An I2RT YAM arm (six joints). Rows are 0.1 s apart.
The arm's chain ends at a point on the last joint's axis. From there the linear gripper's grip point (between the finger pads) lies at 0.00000 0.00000 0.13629 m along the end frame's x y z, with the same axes.
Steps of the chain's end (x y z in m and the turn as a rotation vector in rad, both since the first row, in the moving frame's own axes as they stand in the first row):
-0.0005, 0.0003, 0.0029, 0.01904, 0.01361, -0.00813
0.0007, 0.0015, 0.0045, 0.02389, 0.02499, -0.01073
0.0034, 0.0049, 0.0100, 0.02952, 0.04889, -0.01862
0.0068, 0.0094, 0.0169, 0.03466, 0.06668, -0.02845
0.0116, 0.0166, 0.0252, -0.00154, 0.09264, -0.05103
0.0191, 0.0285, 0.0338, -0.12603, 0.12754, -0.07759
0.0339, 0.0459, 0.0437, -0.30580, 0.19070, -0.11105
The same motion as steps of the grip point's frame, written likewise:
0.0013, -0.0023, 0.0029, 0.01904, 0.01361, -0.00813
0.0041, -0.0018, 0.0044, 0.02389, 0.02499, -0.01073
0.0100, 0.0008, 0.0098, 0.02952, 0.04889, -0.01862
0.0158, 0.0046, 0.0165, 0.03466, 0.06668, -0.02845
0.0242, 0.0165, 0.0246, -0.00154, 0.09264, -0.05103
0.0370, 0.0449, 0.0316, -0.12603, 0.12754, -0.07759
0.0616, 0.0852, 0.0350, -0.30580, 0.19070, -0.11105

